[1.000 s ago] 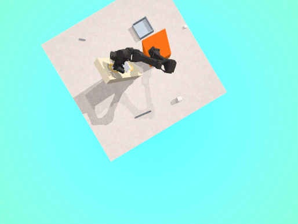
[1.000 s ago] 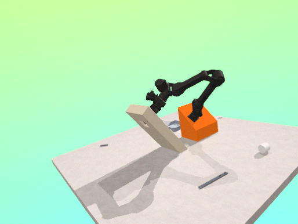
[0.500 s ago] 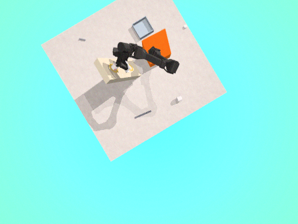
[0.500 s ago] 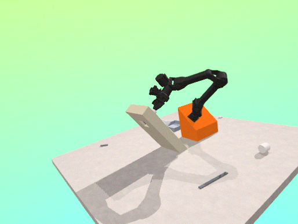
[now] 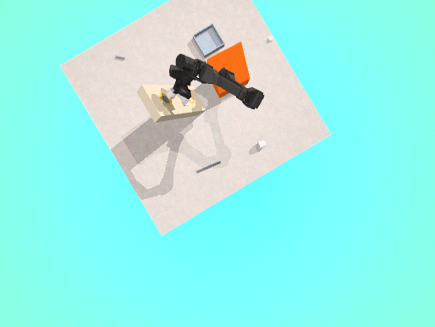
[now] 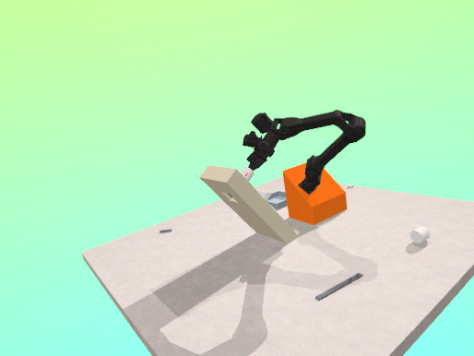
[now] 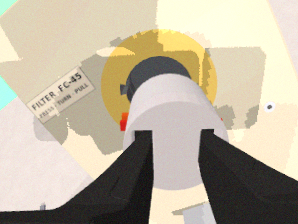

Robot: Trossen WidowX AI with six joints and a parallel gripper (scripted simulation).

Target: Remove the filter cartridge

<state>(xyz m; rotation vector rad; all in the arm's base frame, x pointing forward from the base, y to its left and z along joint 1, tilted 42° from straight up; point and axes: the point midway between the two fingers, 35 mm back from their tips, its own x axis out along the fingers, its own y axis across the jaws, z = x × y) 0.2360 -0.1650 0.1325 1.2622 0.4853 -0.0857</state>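
Now: the cream service panel 20 mm ahead of my gripper tip and 110 mm below it. Also, from my gripper tip: small grey bar 120 mm ahead, 510 mm to the right, 280 mm below; then grey tray 400 mm behind, 230 mm to the right, 280 mm below; then round filter cartridge 10 mm ahead, 10 mm below.
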